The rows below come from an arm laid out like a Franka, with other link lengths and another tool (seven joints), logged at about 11 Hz.
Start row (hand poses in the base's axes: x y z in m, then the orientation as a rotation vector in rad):
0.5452, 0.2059, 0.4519, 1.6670, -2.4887, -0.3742
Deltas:
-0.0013, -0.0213, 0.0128, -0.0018, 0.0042, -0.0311
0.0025, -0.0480, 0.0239, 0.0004, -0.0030, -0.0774
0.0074, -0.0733, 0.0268, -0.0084, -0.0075, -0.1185
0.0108, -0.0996, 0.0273, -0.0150, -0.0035, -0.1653
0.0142, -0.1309, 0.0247, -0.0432, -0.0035, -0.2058
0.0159, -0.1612, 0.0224, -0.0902, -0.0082, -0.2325
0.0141, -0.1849, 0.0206, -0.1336, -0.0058, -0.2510
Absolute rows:
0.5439, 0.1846, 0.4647, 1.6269, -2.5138, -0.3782
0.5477, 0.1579, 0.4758, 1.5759, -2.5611, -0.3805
0.5526, 0.1326, 0.4787, 1.5248, -2.5981, -0.3697
0.5560, 0.1063, 0.4792, 1.4619, -2.6332, -0.3684
0.5594, 0.0750, 0.4766, 1.4010, -2.6587, -0.3352
0.5611, 0.0447, 0.4743, 1.3533, -2.6696, -0.2730
0.5593, 0.0210, 0.4725, 1.3132, -2.6683, -0.2207

